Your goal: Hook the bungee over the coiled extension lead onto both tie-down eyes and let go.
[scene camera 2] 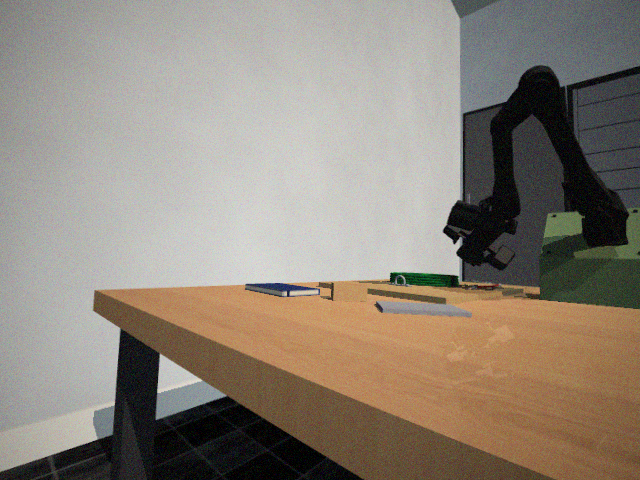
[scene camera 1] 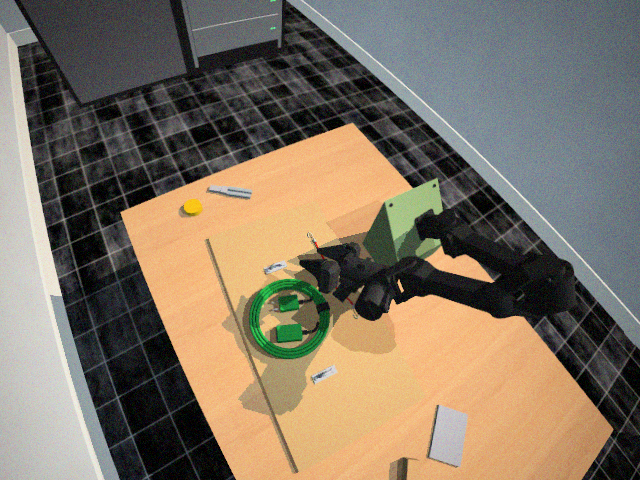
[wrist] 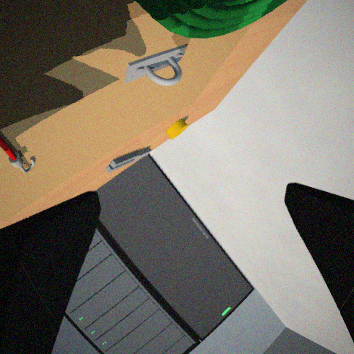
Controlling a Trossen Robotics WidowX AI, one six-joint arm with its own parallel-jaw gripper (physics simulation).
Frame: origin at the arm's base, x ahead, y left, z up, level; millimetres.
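Seen in the pictures: gripper, fingertip midpoint: (scene camera 1: 308, 255) (wrist: 193, 196); arm's base, origin of the base link: (scene camera 2: 605, 236) (scene camera 1: 426, 224).
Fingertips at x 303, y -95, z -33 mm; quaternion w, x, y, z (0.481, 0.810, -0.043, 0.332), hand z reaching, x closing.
Offsets run from my fingertips to a thing's top centre.
The coiled green extension lead {dx +104, dy +87, dz -70 mm} (scene camera 1: 289, 354) (scene camera 2: 423, 279) (wrist: 215, 25) lies flat on the wooden board (scene camera 1: 361, 392) (scene camera 2: 408, 296) (wrist: 115, 115). One tie-down eye {dx +63, dy -52, dz -73 mm} (scene camera 1: 275, 267) (wrist: 164, 72) stands at the coil's upper side in scene camera 1; the other eye {dx +106, dy +245, dz -73 mm} (scene camera 1: 324, 374) (scene camera 2: 400, 280) is below the coil. The red bungee {dx -63, dy +43, dz -94 mm} (scene camera 1: 349, 300) (scene camera 2: 488, 286) (wrist: 7, 149) lies beside the coil on the arm's side, apart from both eyes, its middle hidden by the arm in scene camera 1. My gripper (scene camera 1: 310, 256) (scene camera 2: 483, 258) (wrist: 193, 196) is open and empty, above the board, near the bungee's upper end.
A yellow disc {dx +176, dy -344, dz -93 mm} (scene camera 1: 192, 207) (wrist: 176, 128) and a grey tool {dx +53, dy -346, dz -100 mm} (scene camera 1: 230, 192) (wrist: 129, 159) lie near the table's far edge. The arm stands on a green pedestal (scene camera 1: 413, 222) (scene camera 2: 578, 284). A grey slab {dx -62, dy +535, dz -106 mm} (scene camera 1: 448, 435) (scene camera 2: 421, 308), a wooden block {dx +69, dy +532, dz -82 mm} (scene camera 2: 348, 291) and a blue book {dx +222, dy +555, dz -100 mm} (scene camera 2: 281, 288) lie beyond the board.
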